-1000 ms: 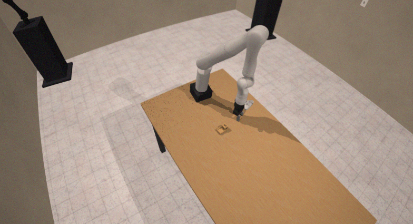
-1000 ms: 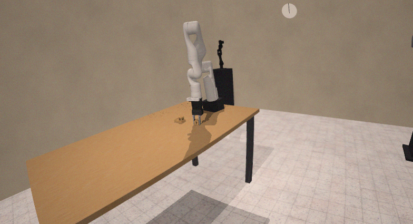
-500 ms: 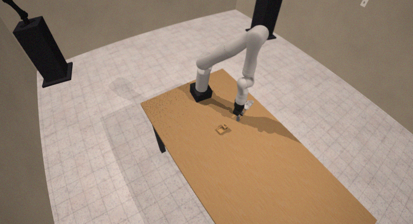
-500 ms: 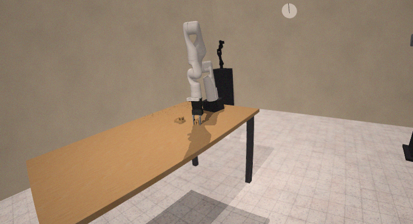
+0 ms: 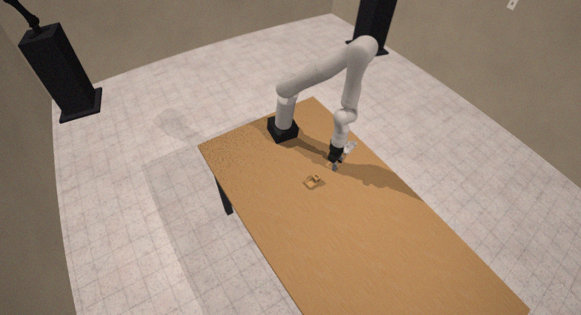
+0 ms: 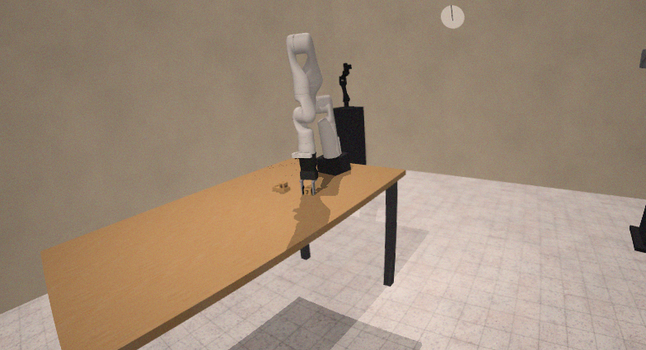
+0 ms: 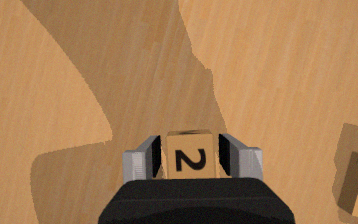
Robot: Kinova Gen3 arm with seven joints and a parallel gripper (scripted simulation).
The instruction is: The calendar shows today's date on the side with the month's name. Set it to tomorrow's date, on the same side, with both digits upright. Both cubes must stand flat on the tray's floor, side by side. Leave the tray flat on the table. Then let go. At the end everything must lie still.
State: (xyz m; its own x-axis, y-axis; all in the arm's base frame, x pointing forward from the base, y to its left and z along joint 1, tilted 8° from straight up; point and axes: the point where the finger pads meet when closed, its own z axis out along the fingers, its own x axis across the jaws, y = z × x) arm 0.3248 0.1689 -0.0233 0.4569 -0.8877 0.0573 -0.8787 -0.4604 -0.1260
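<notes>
Now: the wooden date cube right at my hand. From my hand the other things lie so: wooden tray: 16 cm to the right, 4 cm ahead, 1 cm below.
</notes>
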